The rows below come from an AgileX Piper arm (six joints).
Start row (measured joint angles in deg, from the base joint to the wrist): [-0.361 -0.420 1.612 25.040 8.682 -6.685]
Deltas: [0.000 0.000 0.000 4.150 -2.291 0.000]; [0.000 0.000 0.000 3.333 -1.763 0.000]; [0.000 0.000 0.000 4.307 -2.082 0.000]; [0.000 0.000 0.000 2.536 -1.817 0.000]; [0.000 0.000 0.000 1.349 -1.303 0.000]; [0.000 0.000 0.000 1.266 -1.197 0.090]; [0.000 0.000 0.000 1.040 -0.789 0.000]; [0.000 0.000 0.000 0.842 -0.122 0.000]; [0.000 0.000 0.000 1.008 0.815 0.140]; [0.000 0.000 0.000 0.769 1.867 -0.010]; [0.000 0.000 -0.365 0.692 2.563 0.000]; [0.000 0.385 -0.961 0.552 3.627 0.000]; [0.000 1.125 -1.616 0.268 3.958 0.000]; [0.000 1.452 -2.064 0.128 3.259 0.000]
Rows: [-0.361 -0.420 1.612 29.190 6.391 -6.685]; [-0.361 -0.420 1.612 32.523 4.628 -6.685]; [-0.361 -0.420 1.612 36.830 2.546 -6.685]; [-0.361 -0.420 1.612 39.366 0.729 -6.685]; [-0.361 -0.420 1.612 40.715 -0.574 -6.685]; [-0.361 -0.420 1.612 41.981 -1.771 -6.595]; [-0.361 -0.420 1.612 43.021 -2.560 -6.595]; [-0.361 -0.420 1.612 43.863 -2.682 -6.595]; [-0.361 -0.420 1.612 44.871 -1.867 -6.455]; [-0.361 -0.420 1.612 45.640 0.000 -6.465]; [-0.361 -0.420 1.247 46.332 2.563 -6.465]; [-0.361 -0.035 0.286 46.884 6.190 -6.465]; [-0.361 1.090 -1.330 47.152 10.148 -6.465]; [-0.361 2.542 -3.394 47.280 13.407 -6.465]
